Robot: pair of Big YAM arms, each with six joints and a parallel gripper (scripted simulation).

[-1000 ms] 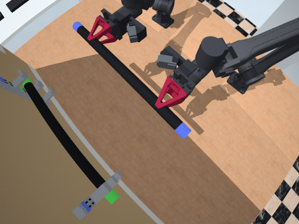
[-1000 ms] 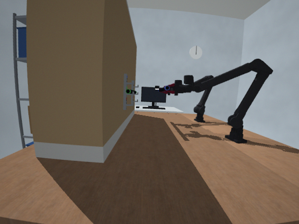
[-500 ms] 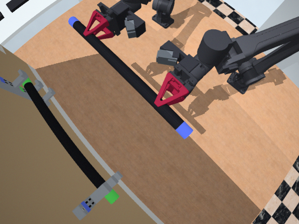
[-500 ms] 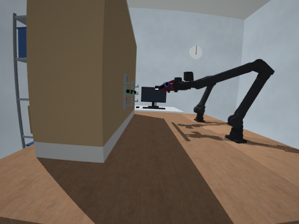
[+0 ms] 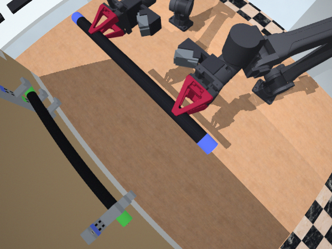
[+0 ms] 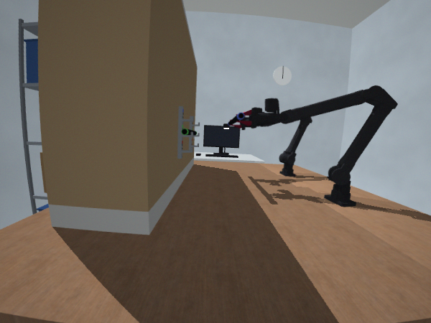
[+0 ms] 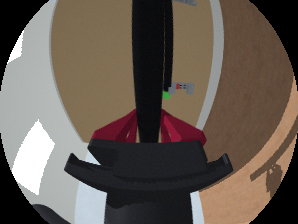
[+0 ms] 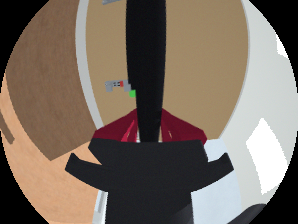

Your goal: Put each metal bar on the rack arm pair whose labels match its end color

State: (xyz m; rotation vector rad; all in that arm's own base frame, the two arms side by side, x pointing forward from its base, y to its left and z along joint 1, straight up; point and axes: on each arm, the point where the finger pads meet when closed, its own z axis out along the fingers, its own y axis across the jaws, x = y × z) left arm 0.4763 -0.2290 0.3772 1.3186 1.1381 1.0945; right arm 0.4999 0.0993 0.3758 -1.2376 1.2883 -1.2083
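The blue-ended bar is 150 mm to the left of my right hand. Also, from my right hand: brown wall 440 mm ahead, 160 mm to the left, 70 mm above; then green-ended bar 260 mm ahead, 150 mm to the left, 80 mm below.
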